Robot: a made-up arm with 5 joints.
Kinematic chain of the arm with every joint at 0, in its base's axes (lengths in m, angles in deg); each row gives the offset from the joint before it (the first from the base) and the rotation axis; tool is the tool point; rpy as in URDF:
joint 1: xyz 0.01 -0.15 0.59 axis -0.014 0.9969 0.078
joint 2: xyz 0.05 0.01 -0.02 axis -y
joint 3: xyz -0.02 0 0.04 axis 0.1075 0.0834 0.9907
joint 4: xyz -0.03 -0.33 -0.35 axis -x
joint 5: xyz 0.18 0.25 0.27 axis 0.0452 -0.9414 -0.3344
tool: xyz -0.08 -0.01 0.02 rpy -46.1 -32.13 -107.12
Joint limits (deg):
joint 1: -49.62..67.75
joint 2: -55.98..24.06
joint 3: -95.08..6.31
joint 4: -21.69..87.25
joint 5: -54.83..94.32
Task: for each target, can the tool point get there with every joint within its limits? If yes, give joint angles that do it. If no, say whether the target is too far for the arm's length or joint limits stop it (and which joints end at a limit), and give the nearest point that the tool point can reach.
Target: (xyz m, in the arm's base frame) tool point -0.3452 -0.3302 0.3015
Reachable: yes | joints 44.69 -15.63 -60.63 65.72 70.30
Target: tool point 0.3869 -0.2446 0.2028
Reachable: yes | joints -40.64 -7.97 -15.09 76.63 59.43
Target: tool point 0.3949 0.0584 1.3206
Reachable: no: joint limits stop it (at a limit: joint 2, joint 3, joint 4, joint 5) | nearest point 0.1454 -0.2242 0.8316 | short by 0.617 m
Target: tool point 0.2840 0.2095 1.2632
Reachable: no: joint limits stop it (at a limit: joint 2, joint 3, joint 4) | nearest point 0.1180 -0.2106 0.8330 | short by 0.624 m
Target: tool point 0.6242 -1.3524 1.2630
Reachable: no: too far | nearest point 0.1500 -0.3883 0.7215 | short by 1.203 m
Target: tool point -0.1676 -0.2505 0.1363
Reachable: yes | joints 4.28 -32.65 -24.35 67.75 76.97
